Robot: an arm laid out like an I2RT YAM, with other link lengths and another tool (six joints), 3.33 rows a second.
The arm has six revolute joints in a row. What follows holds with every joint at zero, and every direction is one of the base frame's.
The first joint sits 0.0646 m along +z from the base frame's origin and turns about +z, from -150 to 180 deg.
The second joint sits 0.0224 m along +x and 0.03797 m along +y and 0.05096 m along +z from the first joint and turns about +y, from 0 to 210 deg.
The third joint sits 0.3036 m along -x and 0.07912 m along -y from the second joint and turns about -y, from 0 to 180 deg.
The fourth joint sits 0.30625 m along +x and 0.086 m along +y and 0.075 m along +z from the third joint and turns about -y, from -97 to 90 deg.
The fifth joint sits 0.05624 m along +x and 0.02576 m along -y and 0.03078 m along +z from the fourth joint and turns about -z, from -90 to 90 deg.
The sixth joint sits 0.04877 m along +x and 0.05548 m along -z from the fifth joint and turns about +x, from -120 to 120 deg.
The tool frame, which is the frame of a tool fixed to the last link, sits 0.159 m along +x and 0.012 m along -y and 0.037 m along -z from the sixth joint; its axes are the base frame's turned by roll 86, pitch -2.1 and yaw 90 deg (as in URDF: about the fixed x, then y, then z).
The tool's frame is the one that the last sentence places.
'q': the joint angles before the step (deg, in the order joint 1, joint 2, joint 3, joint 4, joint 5, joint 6). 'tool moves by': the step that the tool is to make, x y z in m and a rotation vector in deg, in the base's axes. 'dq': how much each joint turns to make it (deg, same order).
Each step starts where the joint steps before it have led.
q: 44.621 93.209 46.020 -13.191 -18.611 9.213
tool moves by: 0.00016 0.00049 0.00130 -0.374 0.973 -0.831
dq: -0.044 0.394 0.852 -1.114 0.021 0.939
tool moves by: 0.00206 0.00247 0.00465 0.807 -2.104 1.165
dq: 0.371 -1.116 -0.524 1.091 0.394 -1.202
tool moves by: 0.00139 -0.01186 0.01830 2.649 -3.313 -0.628
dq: -1.399 -6.469 -3.716 1.181 -0.066 -0.918
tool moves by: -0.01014 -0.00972 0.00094 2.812 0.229 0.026
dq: -1.529 -3.914 -4.395 2.231 -2.710 0.022
